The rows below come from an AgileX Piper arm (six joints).
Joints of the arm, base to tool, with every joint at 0 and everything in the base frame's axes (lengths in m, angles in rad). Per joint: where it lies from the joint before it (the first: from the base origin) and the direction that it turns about. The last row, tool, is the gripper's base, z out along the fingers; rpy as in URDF.
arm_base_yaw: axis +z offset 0 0 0.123
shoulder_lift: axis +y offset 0 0 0
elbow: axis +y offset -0.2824 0 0.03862
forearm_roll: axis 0.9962 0 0.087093 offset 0.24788 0 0.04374
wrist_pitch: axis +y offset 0 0 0
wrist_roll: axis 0.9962 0 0.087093 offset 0.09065 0 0.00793
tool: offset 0 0 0 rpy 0 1.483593 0
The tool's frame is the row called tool.
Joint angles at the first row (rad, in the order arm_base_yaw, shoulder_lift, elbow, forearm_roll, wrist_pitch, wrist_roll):
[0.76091, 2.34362, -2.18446, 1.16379, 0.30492, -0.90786]
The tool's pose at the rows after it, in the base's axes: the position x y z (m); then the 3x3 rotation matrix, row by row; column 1 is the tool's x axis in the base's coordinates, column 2 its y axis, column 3 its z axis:
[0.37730 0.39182 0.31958], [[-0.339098 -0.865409 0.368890], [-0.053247 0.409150 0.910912], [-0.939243 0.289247 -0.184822]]
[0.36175 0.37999 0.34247], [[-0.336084 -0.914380 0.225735], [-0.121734 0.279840 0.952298], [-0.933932 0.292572 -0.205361]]
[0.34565 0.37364 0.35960], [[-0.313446 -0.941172 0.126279], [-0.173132 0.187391 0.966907], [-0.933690 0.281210 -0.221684]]
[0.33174 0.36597 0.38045], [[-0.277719 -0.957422 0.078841], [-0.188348 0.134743 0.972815], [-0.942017 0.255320 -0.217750]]
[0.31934 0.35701 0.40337], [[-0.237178 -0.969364 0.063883], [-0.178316 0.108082 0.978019], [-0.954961 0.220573 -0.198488]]
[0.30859 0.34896 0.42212], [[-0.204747 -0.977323 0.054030], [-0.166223 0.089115 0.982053], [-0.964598 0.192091 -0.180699]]
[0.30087 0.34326 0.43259], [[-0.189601 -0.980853 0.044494], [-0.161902 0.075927 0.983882], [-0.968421 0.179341 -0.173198]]
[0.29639 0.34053 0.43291], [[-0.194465 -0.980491 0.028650], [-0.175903 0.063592 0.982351], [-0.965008 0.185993 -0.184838]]
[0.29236 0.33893 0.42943], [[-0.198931 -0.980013 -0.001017], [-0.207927 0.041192 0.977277], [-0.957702 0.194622 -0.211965]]
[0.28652 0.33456 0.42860], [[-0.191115 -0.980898 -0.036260], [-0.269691 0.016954 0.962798], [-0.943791 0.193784 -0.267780]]
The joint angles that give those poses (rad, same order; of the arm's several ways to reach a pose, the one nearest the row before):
[0.73213, 2.27062, -2.18446, 1.16381, 0.48842, -0.90787]
[0.71010, 2.21671, -2.18513, 1.16200, 0.67718, -0.90788]
[0.70731, 2.17490, -2.18519, 1.15135, 0.79644, -0.90783]
[0.70730, 2.12763, -2.18522, 1.14117, 0.85875, -0.90783]
[0.70730, 2.07719, -2.18518, 1.13435, 0.88593, -0.90934]
[0.70731, 2.03497, -2.18513, 1.13028, 0.90502, -0.90937]
[0.70730, 2.00429, -2.17532, 1.12979, 0.91905, -0.90933]
[0.70731, 1.98561, -2.15053, 1.12979, 0.93587, -0.90933]
[0.70731, 1.97468, -2.12856, 1.12286, 0.97000, -0.90935]
[0.70571, 1.96182, -2.12571, 1.07643, 1.03376, -0.88395]

